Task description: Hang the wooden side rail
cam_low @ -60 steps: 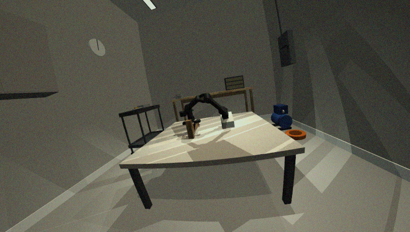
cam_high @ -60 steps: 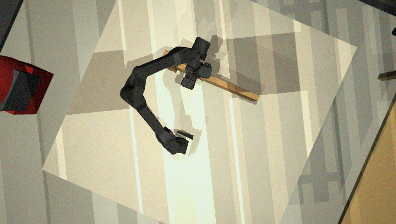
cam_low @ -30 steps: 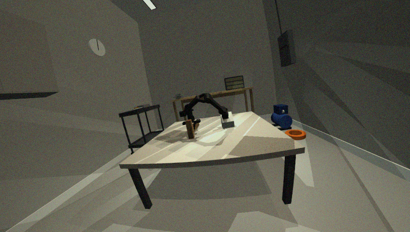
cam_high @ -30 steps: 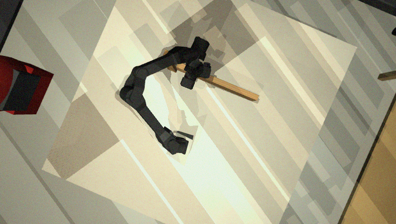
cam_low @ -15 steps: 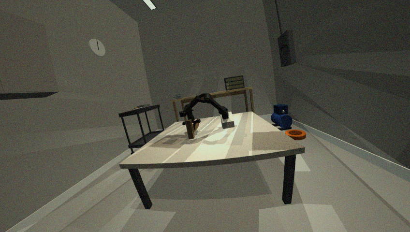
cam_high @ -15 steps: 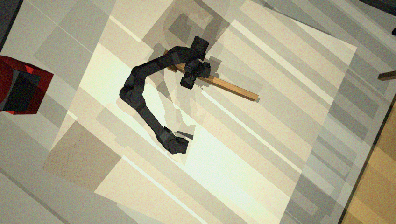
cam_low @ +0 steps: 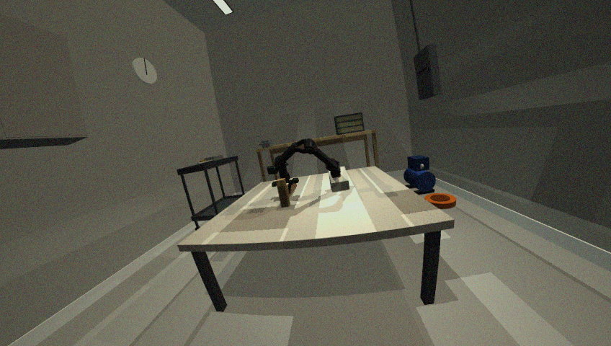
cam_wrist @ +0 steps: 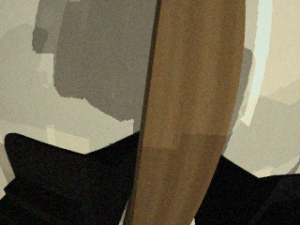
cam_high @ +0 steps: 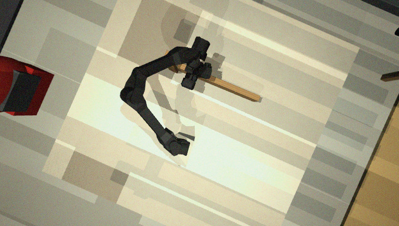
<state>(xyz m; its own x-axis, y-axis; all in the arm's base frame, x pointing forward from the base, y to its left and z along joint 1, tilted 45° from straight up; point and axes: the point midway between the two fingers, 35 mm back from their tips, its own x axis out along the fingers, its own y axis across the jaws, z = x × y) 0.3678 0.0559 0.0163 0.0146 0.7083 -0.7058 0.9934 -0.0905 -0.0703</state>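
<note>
The wooden headboard post lies 11 cm to the left of my gripper tip, 4 cm above it and 1 cm ahead of it.
</note>
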